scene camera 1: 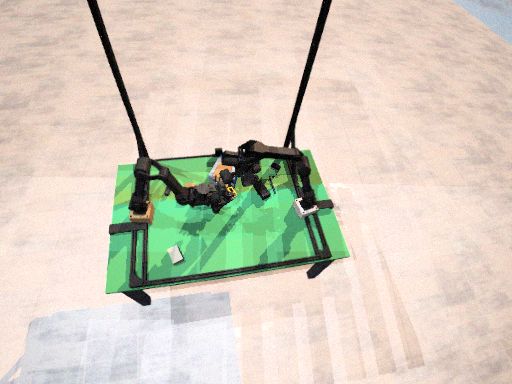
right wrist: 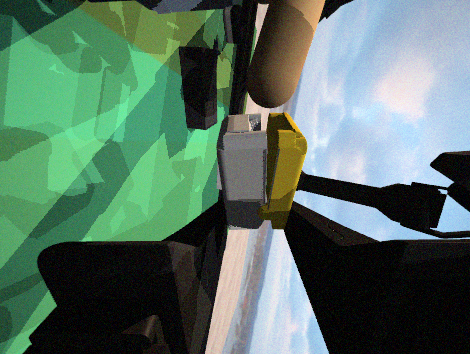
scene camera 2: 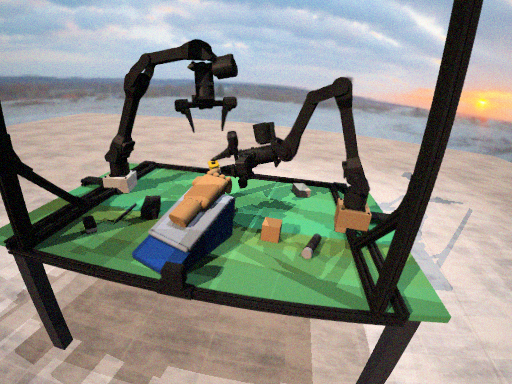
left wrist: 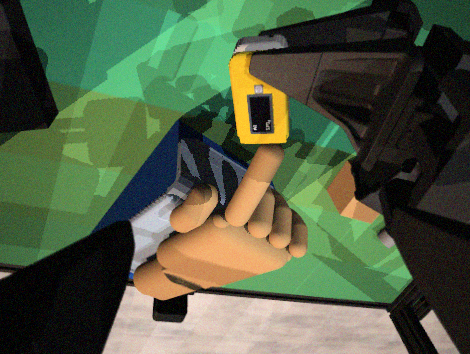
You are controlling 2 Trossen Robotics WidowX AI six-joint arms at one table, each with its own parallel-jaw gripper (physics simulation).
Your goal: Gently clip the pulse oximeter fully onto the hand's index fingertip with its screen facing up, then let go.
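Places are measured from the left arm's base along level axes (x ahead, y left, z up), in centimetres.
Pixels of known places: left gripper, fingertip midpoint: [scene camera 1: 235,178] [scene camera 2: 208,131] [left wrist: 263,227]; right gripper, fingertip midpoint: [scene camera 1: 234,196] [right wrist: 254,205] [scene camera 2: 212,165] [left wrist: 254,50]; left arm's base at its link origin: [scene camera 1: 306,204] [scene camera 2: 119,174]; right arm's base at its link origin: [scene camera 1: 140,209] [scene camera 2: 354,206].
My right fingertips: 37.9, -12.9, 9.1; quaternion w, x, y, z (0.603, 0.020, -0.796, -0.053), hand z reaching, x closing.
Observation:
Ahead of a thing's pixels: the offset from my right fingertips to its middle, as dx, dy, dz. "pt": to the spot under its first point.
The pulse oximeter @[+0.8, -2.3, -0.1] [scene camera 2: 214,164] [left wrist: 261,107] [right wrist: 285,170] has a yellow upper shell and a grey lower shell. Its dark screen faces up in the left wrist view. My right gripper [right wrist: 254,205] is shut on its rear end. The hand [scene camera 2: 200,192] [left wrist: 225,247] lies on a sloped support, with its index finger [left wrist: 255,185] [right wrist: 287,50] extended. In the left wrist view the fingertip is at the oximeter's front edge; in the right wrist view it shows just beyond the oximeter's open end, with a small gap. My left gripper [scene camera 2: 208,127] is open and empty, high above the hand.
The blue and white wedge @[pt -3.7, -33.0, -9.3] [scene camera 2: 185,245] bears the hand. An orange cube @[+18.5, -19.6, -12.5] [scene camera 2: 271,230], a dark cylinder with a light end @[+29.2, -25.6, -13.7] [scene camera 2: 311,246] and a grey block @[+35.7, +14.5, -13.5] [scene camera 2: 301,189] lie to its right. Black blocks @[-19.6, -6.4, -13.2] [scene camera 2: 150,207] @[-34.7, -19.1, -13.4] [scene camera 2: 89,224] and a thin rod @[-27.7, -9.1, -14.5] [scene camera 2: 124,213] lie to its left.

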